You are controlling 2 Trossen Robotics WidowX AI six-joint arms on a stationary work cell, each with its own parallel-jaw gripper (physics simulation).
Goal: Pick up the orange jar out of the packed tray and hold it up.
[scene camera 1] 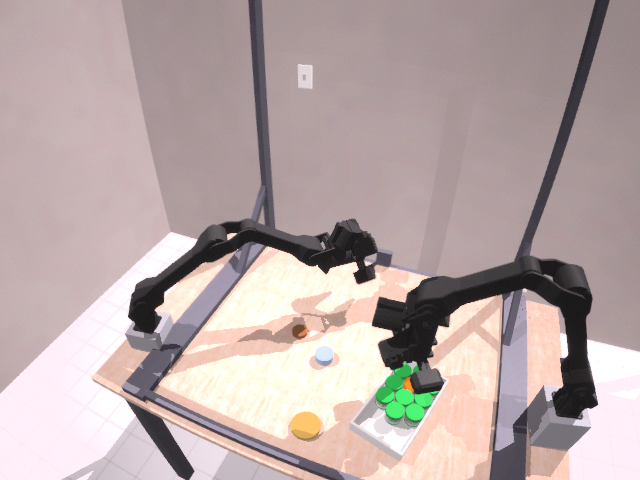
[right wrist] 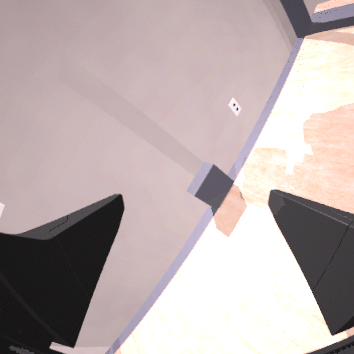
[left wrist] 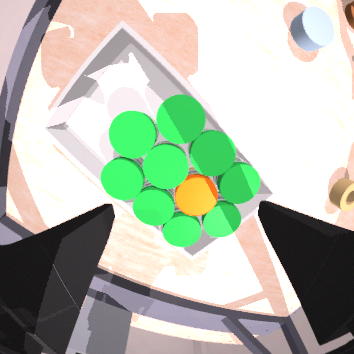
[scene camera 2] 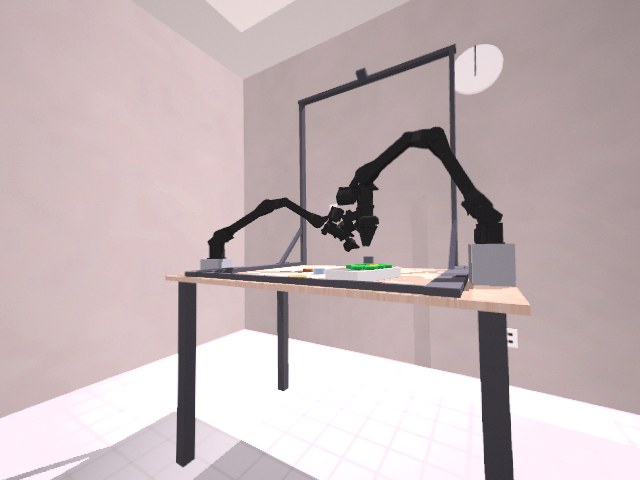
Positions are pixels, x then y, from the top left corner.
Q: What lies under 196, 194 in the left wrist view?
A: An orange jar.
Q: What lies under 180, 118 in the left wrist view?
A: A green jar.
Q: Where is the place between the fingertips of the right gripper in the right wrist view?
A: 196, 199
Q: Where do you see a green jar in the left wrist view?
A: At 212, 153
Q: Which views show the left gripper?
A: Scene camera 1, the left wrist view and scene camera 2 only.
